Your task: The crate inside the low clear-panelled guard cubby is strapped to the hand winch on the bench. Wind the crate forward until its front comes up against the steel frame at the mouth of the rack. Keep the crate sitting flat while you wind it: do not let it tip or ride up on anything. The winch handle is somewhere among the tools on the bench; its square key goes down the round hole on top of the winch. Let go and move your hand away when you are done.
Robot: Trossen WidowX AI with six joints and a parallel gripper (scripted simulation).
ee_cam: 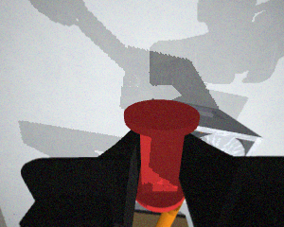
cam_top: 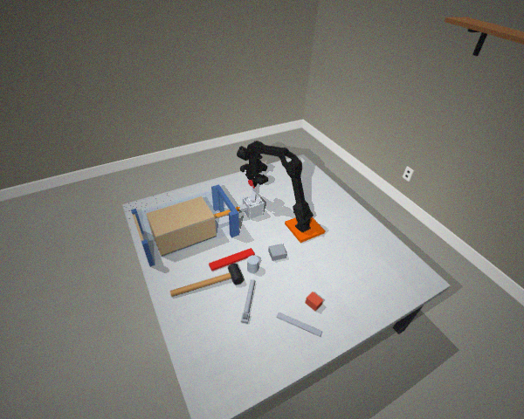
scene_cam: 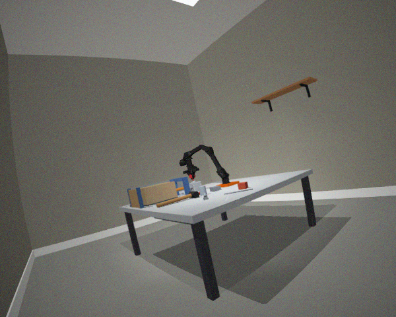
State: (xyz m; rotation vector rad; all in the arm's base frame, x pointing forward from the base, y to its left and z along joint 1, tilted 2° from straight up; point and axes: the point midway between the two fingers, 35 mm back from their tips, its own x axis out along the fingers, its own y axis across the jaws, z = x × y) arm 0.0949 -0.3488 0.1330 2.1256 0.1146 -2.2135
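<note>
My gripper tip is now 3 cm to the right of the grey crank arm, 2 cm short of it and 1 cm above it. Also, from my gripper tip: red knob 2 cm above; grey winch 8 cm below, 7 cm to the left, 4 cm ahead; grey block 41 cm to the left, 13 cm ahead, 10 cm below.
</note>
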